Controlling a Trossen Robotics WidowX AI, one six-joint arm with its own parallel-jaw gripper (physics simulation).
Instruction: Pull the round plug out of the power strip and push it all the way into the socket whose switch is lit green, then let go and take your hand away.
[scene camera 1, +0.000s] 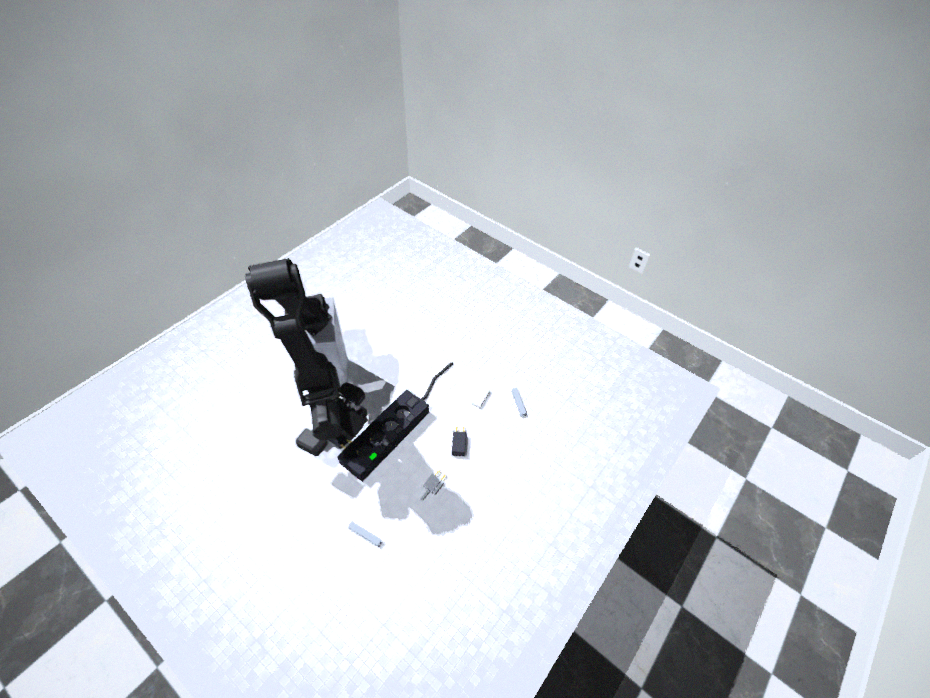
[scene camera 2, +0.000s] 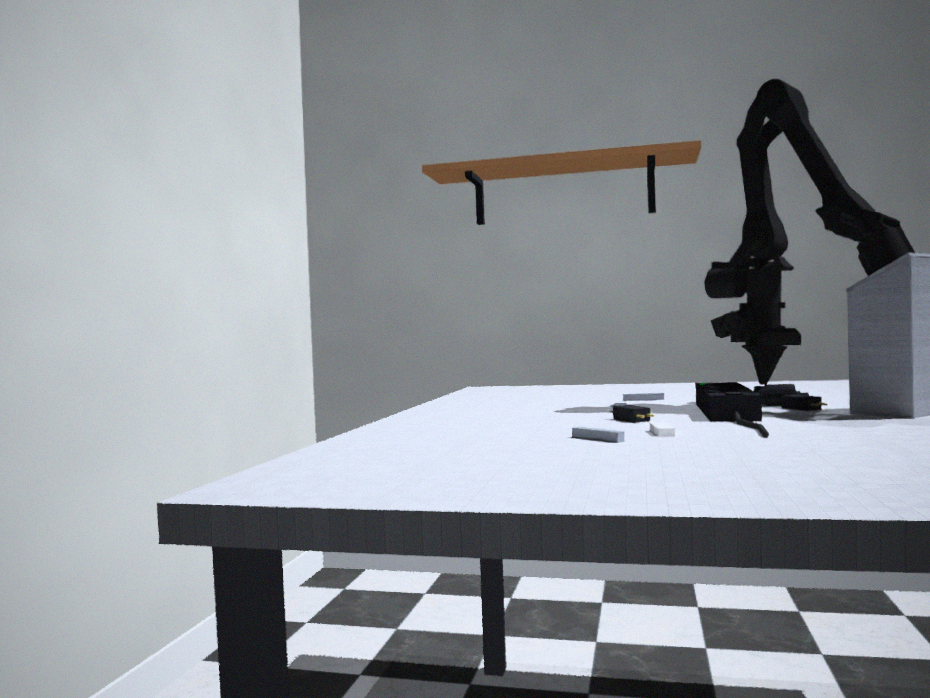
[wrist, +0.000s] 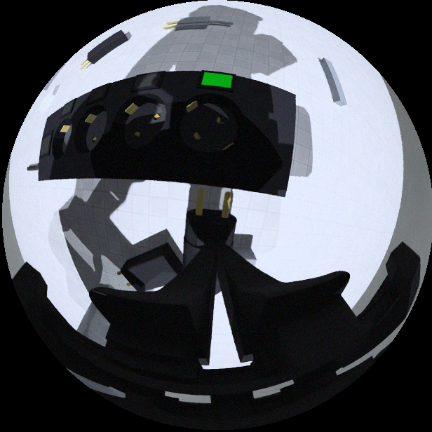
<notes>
In view: my gripper (scene camera 2: 763, 384), a round black plug (wrist: 201, 224) and a black power strip (scene camera 1: 379, 439).
My gripper shows as well in scene camera 1 (scene camera 1: 337, 436) and in the wrist view (wrist: 214, 246). The black power strip is seen too in scene camera 2 (scene camera 2: 723, 401) and in the wrist view (wrist: 251, 150).
</notes>
